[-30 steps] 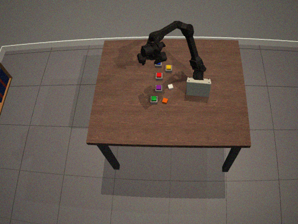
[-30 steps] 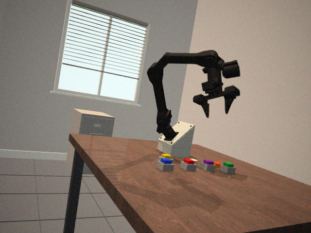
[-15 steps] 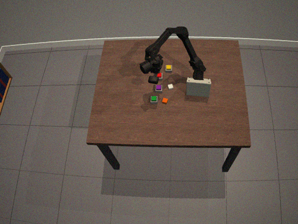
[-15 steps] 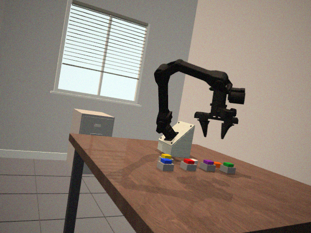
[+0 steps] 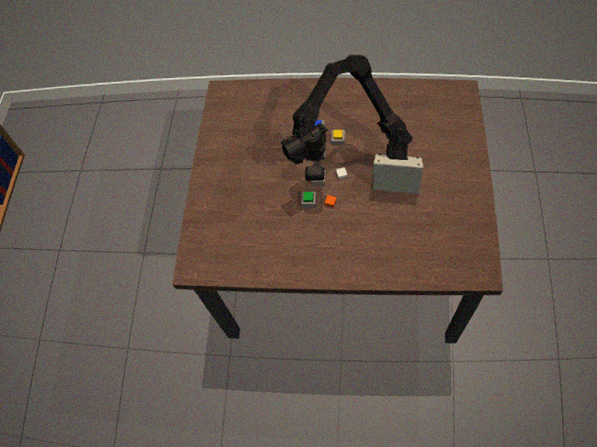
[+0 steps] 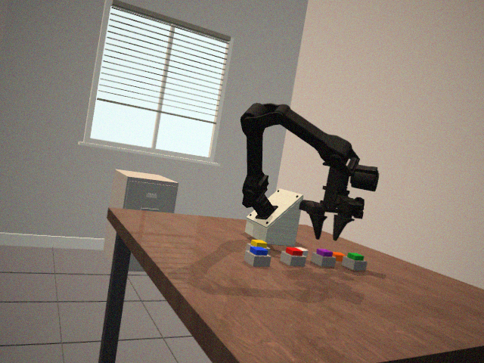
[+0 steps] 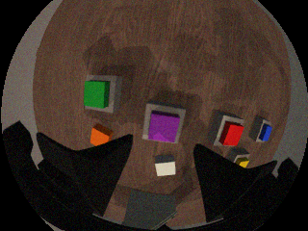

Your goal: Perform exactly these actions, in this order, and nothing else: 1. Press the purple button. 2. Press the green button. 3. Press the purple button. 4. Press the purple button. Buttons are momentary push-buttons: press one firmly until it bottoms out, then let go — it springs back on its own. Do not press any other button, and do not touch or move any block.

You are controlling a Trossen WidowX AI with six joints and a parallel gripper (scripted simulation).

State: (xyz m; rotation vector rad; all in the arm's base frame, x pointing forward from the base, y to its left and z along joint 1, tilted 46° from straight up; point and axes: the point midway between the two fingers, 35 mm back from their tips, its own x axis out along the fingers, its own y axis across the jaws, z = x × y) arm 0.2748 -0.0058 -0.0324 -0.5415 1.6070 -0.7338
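My gripper tip is now 4 cm above the purple button. Round my gripper tip: red button (10 cm to the right, 4 cm below); white block (8 cm behind, 6 cm below, 1 cm to the right); green button (9 cm to the left, 4 cm below, 4 cm ahead).
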